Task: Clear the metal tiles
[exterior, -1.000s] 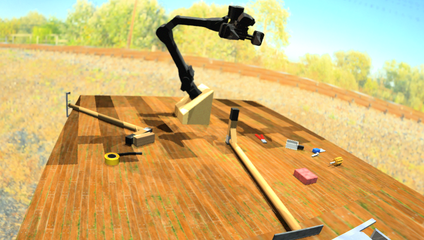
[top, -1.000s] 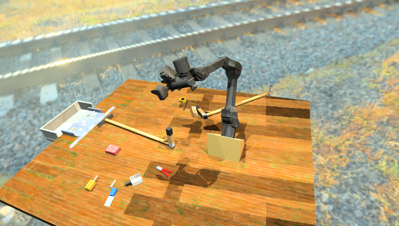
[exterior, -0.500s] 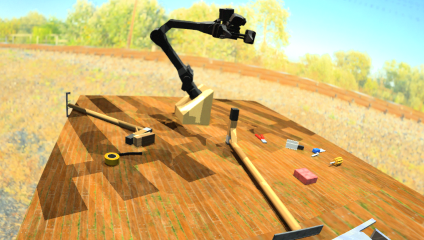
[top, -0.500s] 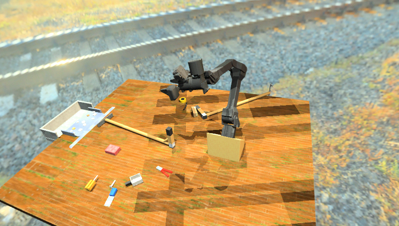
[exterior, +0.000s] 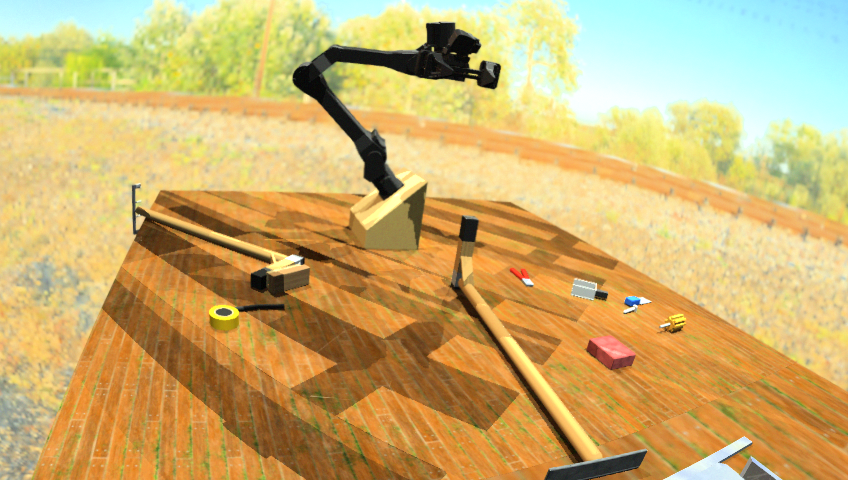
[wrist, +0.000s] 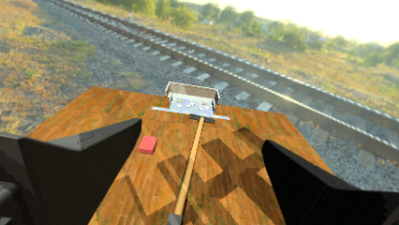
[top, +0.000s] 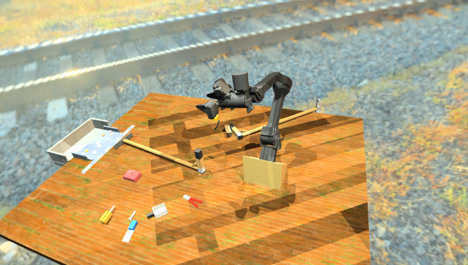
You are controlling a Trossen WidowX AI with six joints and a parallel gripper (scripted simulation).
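Right now the long scraper is 360 mm below my gripper tip, 340 mm ahead of it and 10 mm to the right of it. Round my gripper tip: red block: 410 mm below, 380 mm ahead, 170 mm to the left; blue putty knife: 420 mm to the left, 420 mm below, 170 mm ahead; wooden block: 400 mm below, 330 mm to the right, 70 mm ahead.
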